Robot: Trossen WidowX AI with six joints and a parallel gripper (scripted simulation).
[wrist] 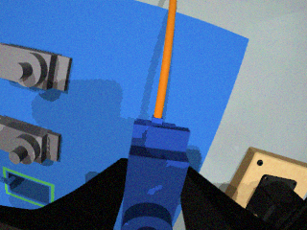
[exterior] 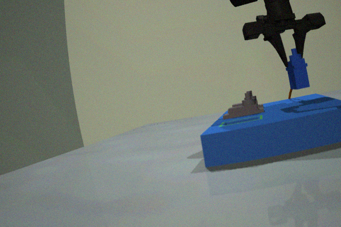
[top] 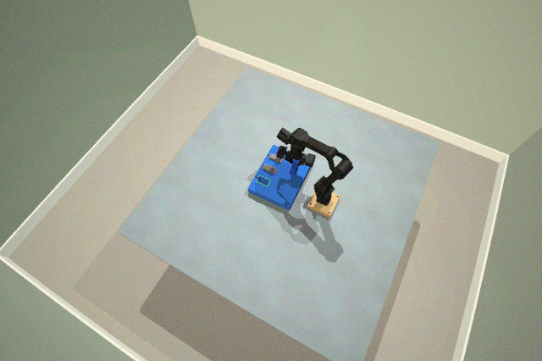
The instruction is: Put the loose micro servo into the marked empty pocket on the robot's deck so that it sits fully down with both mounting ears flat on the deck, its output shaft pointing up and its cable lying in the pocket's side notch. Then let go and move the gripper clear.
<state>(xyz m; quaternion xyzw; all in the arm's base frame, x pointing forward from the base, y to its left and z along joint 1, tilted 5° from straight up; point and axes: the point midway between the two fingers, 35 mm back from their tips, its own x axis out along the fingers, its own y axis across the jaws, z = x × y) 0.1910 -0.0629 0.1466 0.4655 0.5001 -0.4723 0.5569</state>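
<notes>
My gripper tip is now 100 mm above the blue deck, 50 mm to the right of it and 20 mm short of it.
</notes>
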